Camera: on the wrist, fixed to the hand. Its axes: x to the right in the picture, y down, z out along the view.
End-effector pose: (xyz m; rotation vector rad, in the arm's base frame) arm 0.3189 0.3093 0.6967 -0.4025 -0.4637 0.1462
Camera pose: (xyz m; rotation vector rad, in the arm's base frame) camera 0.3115 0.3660 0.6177 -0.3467 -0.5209 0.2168
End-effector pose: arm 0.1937 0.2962 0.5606 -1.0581 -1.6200 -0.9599
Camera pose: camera 0.2896 0.2793 0.5556 -1.0913 -1.6691 -0.8458
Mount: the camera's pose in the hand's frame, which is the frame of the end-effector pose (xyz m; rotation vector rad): -0.0257 0.0843 -0.0417 0.0626 -0.0726 0.0428
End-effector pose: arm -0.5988 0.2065 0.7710 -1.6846 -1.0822 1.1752
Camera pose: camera -0.5473 0.1501 0.7104 -1.6352 -1.0470 1.2933
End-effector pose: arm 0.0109 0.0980 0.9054 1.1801 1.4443 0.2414
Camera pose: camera 0.0134 0.1374 0.9945 1.2592 1.3728 0.1822
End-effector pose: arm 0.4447 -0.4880 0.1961 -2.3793 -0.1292 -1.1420
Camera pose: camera 0.4230 -0.5781 0.1657 -2.3575 -0.1359 -1.0177
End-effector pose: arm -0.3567 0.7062 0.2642 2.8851 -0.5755 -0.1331
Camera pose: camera -0.4063 0.6471 0.3238 2.9363 -0.6655 -0.2181
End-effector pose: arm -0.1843 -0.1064 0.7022 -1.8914 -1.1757 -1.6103
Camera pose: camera -0.1428 -0.1945 0.7074 -1.9366 -1.1924 -1.4767
